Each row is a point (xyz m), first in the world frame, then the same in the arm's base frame.
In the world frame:
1: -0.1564 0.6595 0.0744
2: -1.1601 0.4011 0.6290
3: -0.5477 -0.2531 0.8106
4: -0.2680 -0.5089 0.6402
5: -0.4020 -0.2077 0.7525
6: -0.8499 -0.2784 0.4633
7: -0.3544 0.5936 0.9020
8: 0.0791 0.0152 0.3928
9: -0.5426 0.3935 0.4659
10: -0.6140 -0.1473 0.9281
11: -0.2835 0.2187 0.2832
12: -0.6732 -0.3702 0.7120
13: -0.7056 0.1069 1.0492
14: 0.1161 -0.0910 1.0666
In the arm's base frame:
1: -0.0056 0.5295 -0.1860
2: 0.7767 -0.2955 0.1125
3: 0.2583 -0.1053 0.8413
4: 0.1008 0.2031 1.0710
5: 0.1358 -0.0075 0.7958
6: 0.6606 0.1029 0.7553
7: -0.0939 -0.2824 0.0621
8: -0.2238 0.4538 0.5342
9: 0.2626 0.0830 0.1332
10: 0.2618 -0.2573 0.7620
11: 0.1148 0.3791 0.2798
12: 0.4277 -0.0394 0.9197
13: 0.2624 -0.4509 0.5380
14: -0.4702 -0.1234 0.8039

